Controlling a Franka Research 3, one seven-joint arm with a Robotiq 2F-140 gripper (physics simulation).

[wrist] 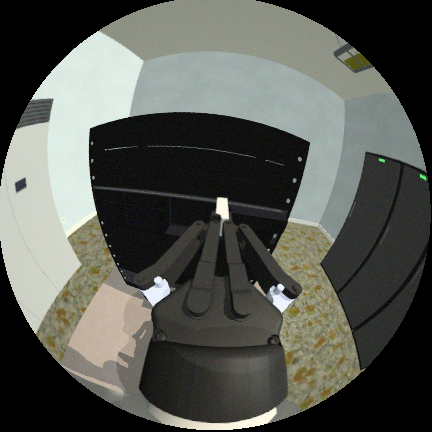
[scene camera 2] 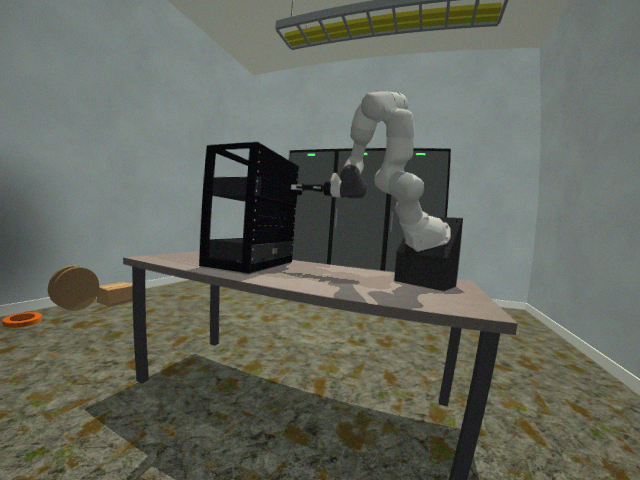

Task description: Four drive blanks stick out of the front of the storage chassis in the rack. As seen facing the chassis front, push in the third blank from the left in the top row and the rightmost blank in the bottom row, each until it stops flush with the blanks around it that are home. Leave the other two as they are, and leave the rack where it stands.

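Note:
The black rack (scene camera 2: 206, 206) (wrist: 200, 127) stands upright on the table, and its front faces the arm. A dark chassis body (scene camera 2: 230, 188) shows through its open side, high in the rack. In the wrist view the rack front is nearly black. A thin grey ledge (wrist: 145, 192) crosses it, with faint panel lines below. Single drive blanks, and which of them stick out, cannot be made out. My gripper (scene camera 2: 295, 187) (wrist: 221, 205) is shut and empty. Its pale tips are at the upper part of the rack front, right of the middle in the wrist view; contact cannot be told.
The rack stands at the left end of the table (scene camera 2: 413, 308). The arm's black base (scene camera 2: 424, 268) stands at the right end. Dark cabinets (scene camera 2: 312, 222) (wrist: 372, 225) stand behind. A brown disc (scene camera 2: 73, 288), a box (scene camera 2: 114, 293) and an orange ring (scene camera 2: 22, 324) are on the floor.

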